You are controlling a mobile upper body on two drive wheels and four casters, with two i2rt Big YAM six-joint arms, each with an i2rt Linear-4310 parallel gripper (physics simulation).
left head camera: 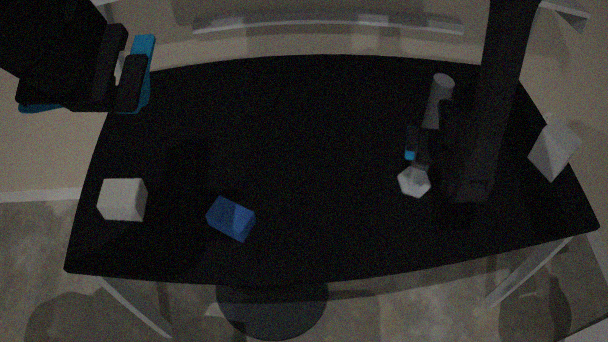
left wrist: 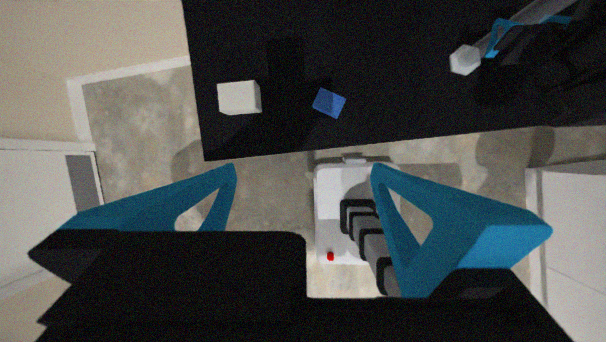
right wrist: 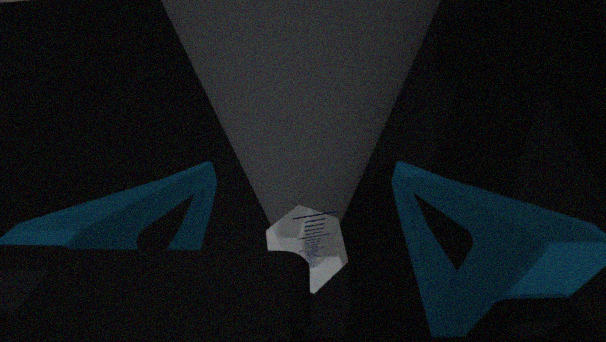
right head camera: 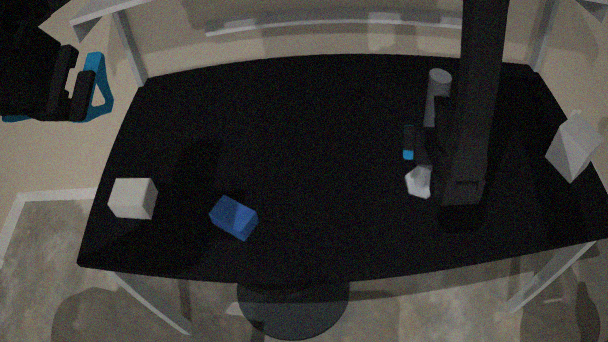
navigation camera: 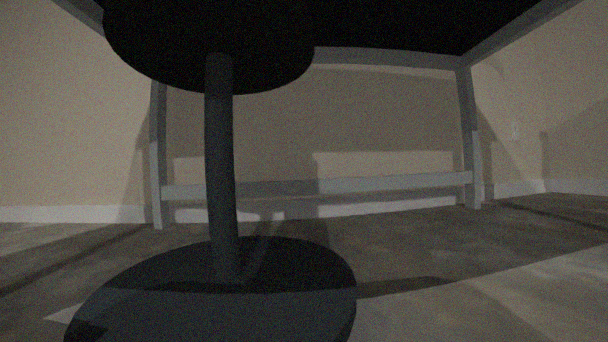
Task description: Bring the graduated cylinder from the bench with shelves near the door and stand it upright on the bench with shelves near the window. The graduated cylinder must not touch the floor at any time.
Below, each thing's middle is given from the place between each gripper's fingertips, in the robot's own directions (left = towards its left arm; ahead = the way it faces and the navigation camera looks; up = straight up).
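Labels:
The graduated cylinder (left head camera: 443,85) is 290 mm ahead of my left hand, and it is also 470 mm to the right of that hand and 360 mm below it.
Counted from my right hand, the cylinder is 10 mm behind.

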